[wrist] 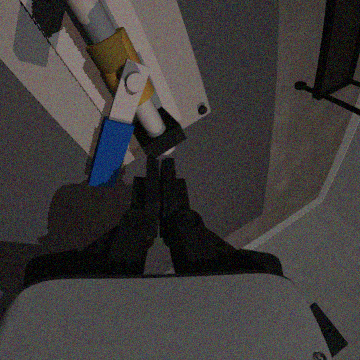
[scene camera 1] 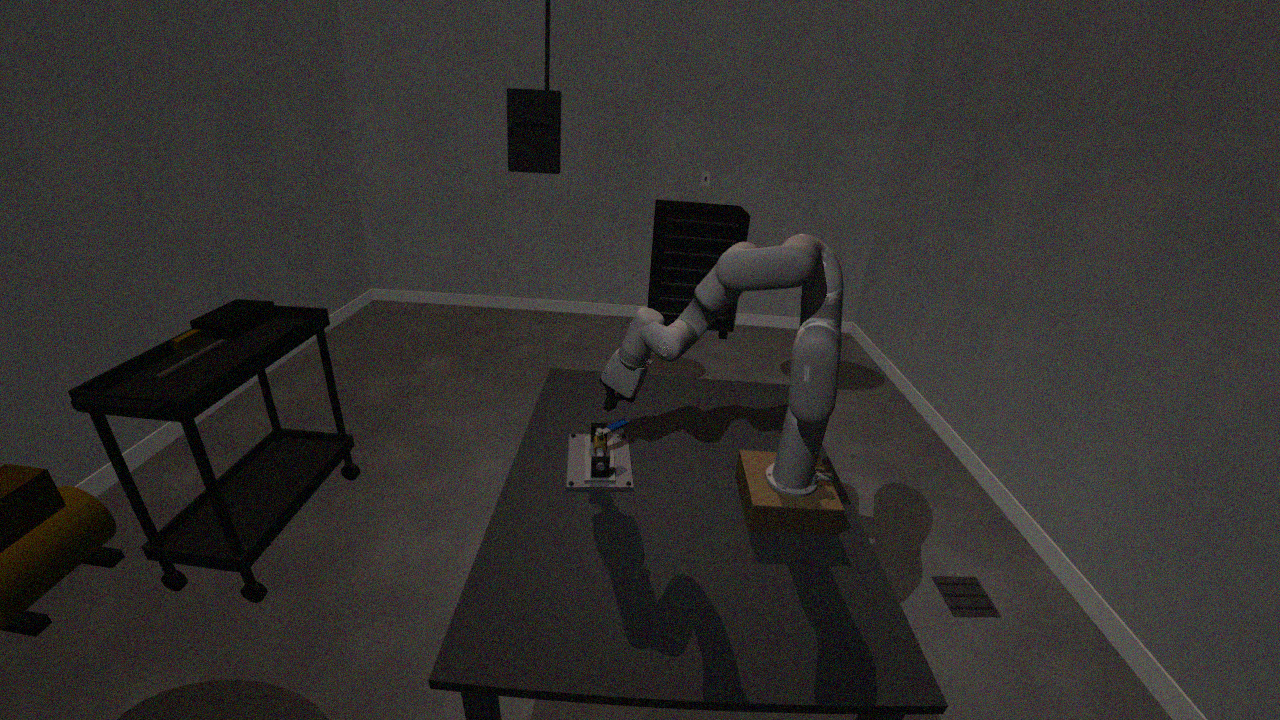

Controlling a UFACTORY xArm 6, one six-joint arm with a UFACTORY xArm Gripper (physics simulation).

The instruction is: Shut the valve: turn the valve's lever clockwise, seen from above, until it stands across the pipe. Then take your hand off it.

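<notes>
The valve (scene camera 1: 600, 442) (wrist: 115, 56) has a yellow body on a grey pipe (wrist: 150, 118), mounted on a pale base plate (scene camera 1: 577, 467) (wrist: 187, 82). Its lever (scene camera 1: 617, 424) (wrist: 111, 150) has a blue grip on a light metal arm. In the wrist view the lever slants away from the pipe's line, neither along it nor squarely across it. My gripper (scene camera 1: 610, 405) (wrist: 157, 174) is shut and empty. In the wrist view its fingertips appear right of the blue grip, just below the pipe's black end support (wrist: 172, 136), with a visible gap to the grip.
The base plate lies on a dark table (scene camera 1: 537, 617). The arm stands on a wooden block (scene camera 1: 792, 514) at the table's right side. A dark cart (scene camera 1: 201, 404) stands on the floor at left, near a yellow cylindrical machine (scene camera 1: 62, 528).
</notes>
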